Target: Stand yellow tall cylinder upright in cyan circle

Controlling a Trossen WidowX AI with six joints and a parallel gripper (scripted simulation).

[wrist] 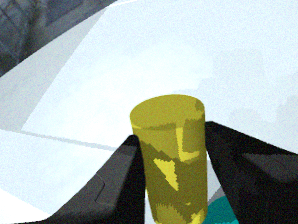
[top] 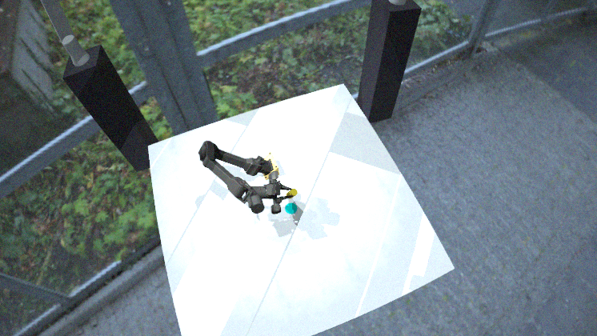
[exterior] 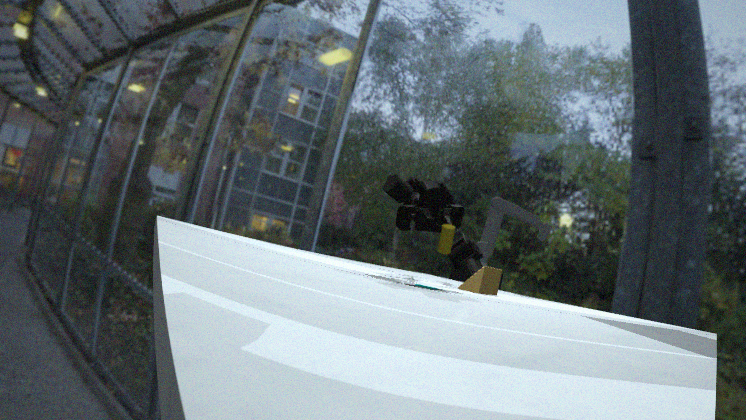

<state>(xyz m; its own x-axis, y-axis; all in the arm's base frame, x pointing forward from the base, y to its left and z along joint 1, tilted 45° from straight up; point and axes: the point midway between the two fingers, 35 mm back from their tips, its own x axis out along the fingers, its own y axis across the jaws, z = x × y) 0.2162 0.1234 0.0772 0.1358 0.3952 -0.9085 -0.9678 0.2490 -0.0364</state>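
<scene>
Now: the cyan circle 1 cm ahead of my gripper tip, 2 cm to the right of it and 14 cm below it. From my gripper tip the other things lie so: yellow tall cylinder (1 cm behind, 2 cm below).
</scene>
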